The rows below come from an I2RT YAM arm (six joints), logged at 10 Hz.
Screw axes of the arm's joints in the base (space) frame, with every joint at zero. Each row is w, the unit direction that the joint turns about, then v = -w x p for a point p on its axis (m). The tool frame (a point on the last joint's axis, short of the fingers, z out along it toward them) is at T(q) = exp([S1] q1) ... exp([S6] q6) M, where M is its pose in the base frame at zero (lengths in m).
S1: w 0 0 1 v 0.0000 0.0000 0.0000
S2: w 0 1 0 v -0.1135 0.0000 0.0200
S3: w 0 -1 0 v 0.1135 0.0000 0.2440
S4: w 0 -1 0 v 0.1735 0.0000 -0.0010
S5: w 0 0 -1 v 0.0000 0.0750 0.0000
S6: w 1 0 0 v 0.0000 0.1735 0.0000
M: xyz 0.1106 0.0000 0.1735 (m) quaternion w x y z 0.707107 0 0.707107 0
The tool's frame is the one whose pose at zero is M.
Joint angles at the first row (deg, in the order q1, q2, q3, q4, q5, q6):
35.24, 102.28, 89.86, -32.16, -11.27, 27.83
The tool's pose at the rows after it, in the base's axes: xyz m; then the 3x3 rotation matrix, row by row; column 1 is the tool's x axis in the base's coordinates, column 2 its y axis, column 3 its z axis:
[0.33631 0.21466 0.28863], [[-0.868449 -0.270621 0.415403], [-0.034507 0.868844 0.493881], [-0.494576 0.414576 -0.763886]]
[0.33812 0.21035 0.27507], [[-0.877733 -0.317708 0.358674], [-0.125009 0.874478 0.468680], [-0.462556 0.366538 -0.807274]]
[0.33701 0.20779 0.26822], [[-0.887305 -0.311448 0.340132], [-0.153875 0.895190 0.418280], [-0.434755 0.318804 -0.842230]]
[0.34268 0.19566 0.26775], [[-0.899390 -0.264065 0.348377], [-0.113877 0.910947 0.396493], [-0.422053 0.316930 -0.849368]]
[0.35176 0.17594 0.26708], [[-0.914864 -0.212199 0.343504], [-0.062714 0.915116 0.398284], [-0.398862 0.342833 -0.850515]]
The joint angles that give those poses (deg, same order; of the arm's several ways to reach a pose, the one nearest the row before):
31.51, 102.83, 89.67, -38.13, -11.77, 25.69
30.76, 104.22, 89.47, -41.08, -12.67, 20.49
30.70, 104.84, 89.47, -43.64, -10.72, 19.05
28.80, 104.79, 89.47, -44.38, -10.35, 19.81
25.47, 104.81, 89.47, -45.15, -12.23, 20.16

